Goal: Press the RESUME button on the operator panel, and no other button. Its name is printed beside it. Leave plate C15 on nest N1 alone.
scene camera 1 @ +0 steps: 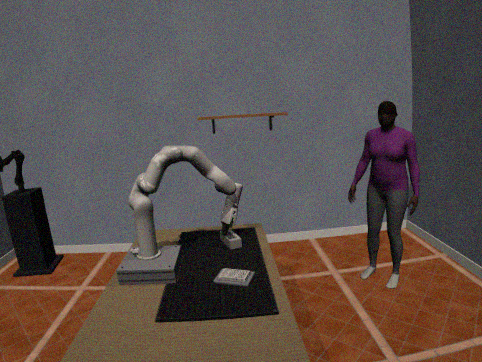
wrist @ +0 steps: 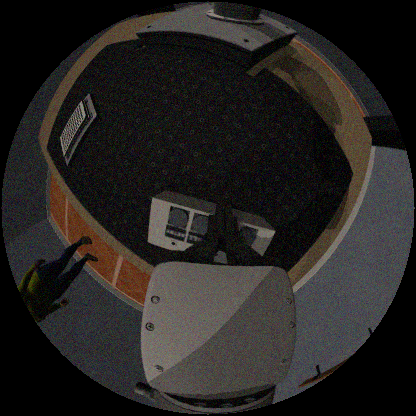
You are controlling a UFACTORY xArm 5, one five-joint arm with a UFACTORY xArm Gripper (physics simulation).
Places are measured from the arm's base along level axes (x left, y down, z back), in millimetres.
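Pixels of known places: gripper, fingertip midpoint: (scene camera 1: 223, 235) (wrist: 221, 213); arm's base, origin of the base link: (scene camera 1: 149, 255).
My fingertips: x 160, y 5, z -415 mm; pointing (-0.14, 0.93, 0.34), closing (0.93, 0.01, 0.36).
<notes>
For each thing: its top centre in the pictures, then the offset to it from my fingertips. Level surfaces: height alone.
- operator panel, middle of its top: (wrist: 209, 240) (scene camera 1: 230, 234) dx +4, dy +2, dz -39 mm
- button, middle of its top: (wrist: 247, 236) dx +45, dy +2, dz -13 mm
- Plate C15, middle of its top: (wrist: 70, 127) (scene camera 1: 234, 273) dx -400, dy +32, dz +18 mm
- black mat, its level: dy +58 mm
- tan table, its level: dy +70 mm
The operator panel (scene camera 1: 233, 242) (wrist: 158, 222) is a pale box at the far end of the black mat. In the wrist view two round grey buttons (wrist: 178, 217) (wrist: 200, 223) show left of the fingers, and part of another button (wrist: 249, 233) shows to their right. The printed names are too dark and blurred to read; the fingers hide the panel's middle. My gripper (scene camera 1: 225, 233) (wrist: 221, 213) is shut and empty, with its dark fingertips over or at the panel; contact cannot be told. Plate C15 (scene camera 1: 236, 274) (wrist: 74, 125) lies on its nest, apart from the gripper.
The black mat (scene camera 1: 200, 305) (wrist: 200, 110) lies on the tan table (scene camera 1: 200, 342). The arm's grey base (scene camera 1: 145, 275) (wrist: 187, 30) stands at the table's left. A person in purple (scene camera 1: 391, 155) stands right of the table. A wall shelf (scene camera 1: 242, 117) hangs behind. A dark pedestal (scene camera 1: 31, 232) stands far left.
</notes>
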